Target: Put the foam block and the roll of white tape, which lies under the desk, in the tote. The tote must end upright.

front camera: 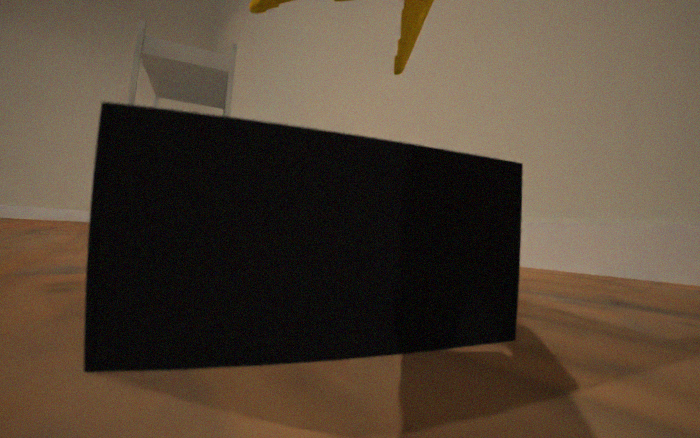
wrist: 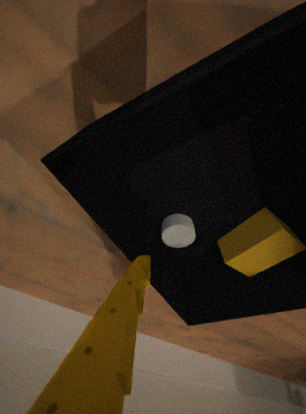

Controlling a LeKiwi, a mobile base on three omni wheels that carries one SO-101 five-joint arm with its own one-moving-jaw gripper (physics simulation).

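Places are measured from the arm's base along level axes (x ahead, y left, z up), in millimetres.
Where they show: end effector, tool point: (front camera: 394,66) (wrist: 150,266).
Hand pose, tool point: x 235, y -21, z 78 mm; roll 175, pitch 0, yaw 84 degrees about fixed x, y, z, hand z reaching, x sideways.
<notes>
Each offset is from my tool point to the top centre of the thing. "*": to the spot under its first point. Level surfaces: height alone.
The black tote @(dx +85, dy +69, dz -67 mm) (front camera: 299,237) (wrist: 90,165) stands upright on the floor. The yellow foam block @(dx +164, dy +135, dz -119 mm) (wrist: 260,245) is inside it in the wrist view. The roll of white tape @(dx +134, dy +17, dz -140 mm) (wrist: 178,232) shows within the tote too, to the left of the block and apart from it. My gripper (front camera: 325,38) is wide open above the tote in the front view, with its two yellow jaws far apart and no object between them. In the wrist view one notched jaw shows at the lower left, and the other is out of the picture. The tote's front wall hides the block and tape in the front view.
A pale grey chair-like frame @(* dx +837, dy +697, dz +535 mm) (front camera: 185,51) stands behind the tote at the left in the front view. A beige wall (front camera: 593,129) with a pale baseboard (front camera: 609,250) runs behind. The brown floor @(dz -167 mm) (front camera: 619,325) (wrist: 30,200) carries shadows beside the tote.
</notes>
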